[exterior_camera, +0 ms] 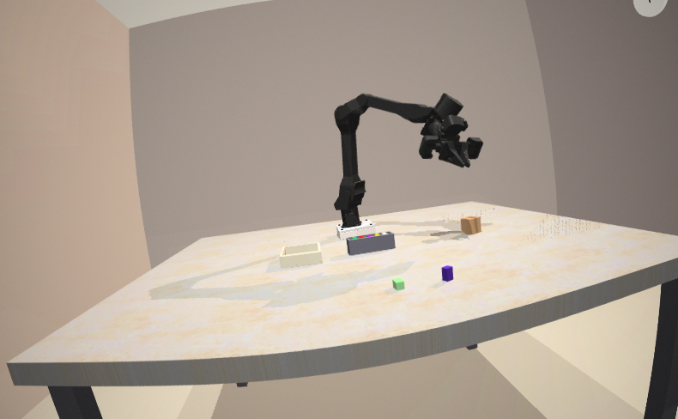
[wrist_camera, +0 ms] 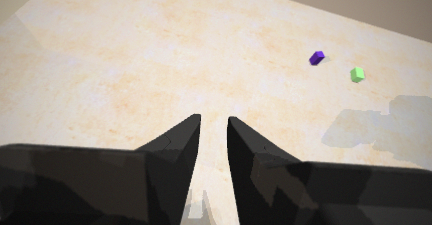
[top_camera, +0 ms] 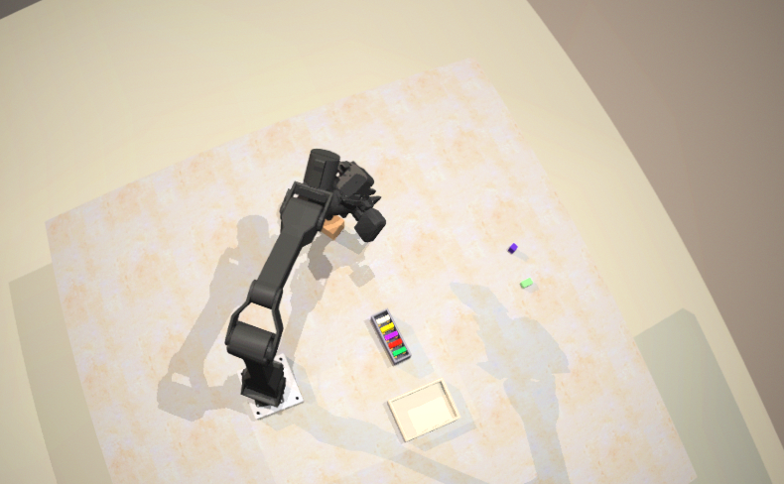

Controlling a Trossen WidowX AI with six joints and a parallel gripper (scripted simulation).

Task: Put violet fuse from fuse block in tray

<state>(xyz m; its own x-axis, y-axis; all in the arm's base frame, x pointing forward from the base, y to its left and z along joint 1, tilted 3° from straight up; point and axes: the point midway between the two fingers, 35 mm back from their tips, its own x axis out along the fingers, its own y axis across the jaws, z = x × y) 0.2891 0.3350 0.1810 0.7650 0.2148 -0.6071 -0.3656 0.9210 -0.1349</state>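
The violet fuse lies 27 cm to the right of my gripper tip, 17 cm below it and 3 cm behind it. Also, from my gripper tip: cream tray (45 cm to the right, 19 cm below, 1 cm ahead).
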